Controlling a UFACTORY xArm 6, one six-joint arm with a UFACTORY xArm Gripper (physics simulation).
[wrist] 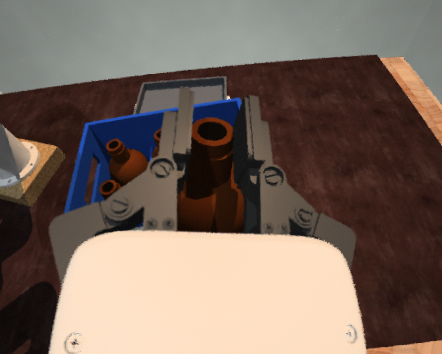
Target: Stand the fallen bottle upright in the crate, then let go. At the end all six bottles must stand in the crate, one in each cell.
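Pixels of known places: gripper, fingertip midpoint: (215, 109); arm's base at its link origin: (14, 164).
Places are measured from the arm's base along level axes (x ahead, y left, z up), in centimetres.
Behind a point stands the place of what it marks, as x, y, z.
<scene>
My gripper (215, 109) @(54.0, -14.0, 31.2) is shut on an orange-brown bottle (210, 165) @(53.8, -16.2, 28.9), with the neck between its fingers. The bottle's round mouth faces up toward the camera, and its wider body runs down behind the wrist housing. Its base is hidden, so I cannot tell whether it touches the crate or which cell it is over. The blue crate (125, 125) @(33.4, 3.1, 11.3) lies behind and to the left of the fingers. In its left part stand a bottle (129, 166) @(34.8, -3.1, 7.6) and another bottle (109, 188) @(35.7, -9.7, 11.6) whose top shows. A third bottle (157, 137) @(40.3, 0.4, 11.6) is partly hidden by the left finger. The other cells are hidden.
A grey tray (160, 97) @(27.9, 29.1, -4.2) lies beyond the crate's far wall. At the left, a light conical part (11, 160) @(4.7, -1.6, 4.4) stands on a cork-coloured block (46, 162) @(7.7, 1.8, -0.8). The dark table mat (345, 175) @(76.4, 6.4, -4.7) extends to the right, with a wooden edge (414, 87) beyond it.
</scene>
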